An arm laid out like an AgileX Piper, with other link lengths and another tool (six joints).
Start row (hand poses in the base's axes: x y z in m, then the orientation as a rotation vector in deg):
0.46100, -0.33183, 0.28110, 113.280, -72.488, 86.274
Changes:
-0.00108, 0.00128, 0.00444, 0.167, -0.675, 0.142
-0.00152, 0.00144, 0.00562, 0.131, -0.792, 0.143
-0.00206, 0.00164, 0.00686, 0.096, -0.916, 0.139
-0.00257, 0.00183, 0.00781, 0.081, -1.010, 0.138
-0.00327, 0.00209, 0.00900, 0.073, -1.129, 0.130
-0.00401, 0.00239, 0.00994, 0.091, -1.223, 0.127
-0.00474, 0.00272, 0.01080, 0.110, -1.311, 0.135
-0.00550, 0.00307, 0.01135, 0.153, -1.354, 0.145
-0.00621, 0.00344, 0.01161, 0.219, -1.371, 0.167
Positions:
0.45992, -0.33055, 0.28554, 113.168, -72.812, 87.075
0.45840, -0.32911, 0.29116, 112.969, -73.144, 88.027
0.45634, -0.32747, 0.29802, 112.673, -73.491, 89.136
0.45377, -0.32564, 0.30583, 112.308, -73.858, 90.361
0.45050, -0.32355, 0.31483, 111.855, -74.265, 91.726
0.44649, -0.32116, 0.32477, 111.344, -74.725, 93.195
0.44175, -0.31844, 0.33557, 110.786, -75.227, 94.765
0.43625, -0.31537, 0.34692, 110.219, -75.779, 96.376
0.43004, -0.31193, 0.35853, 109.682, -76.387, 97.996

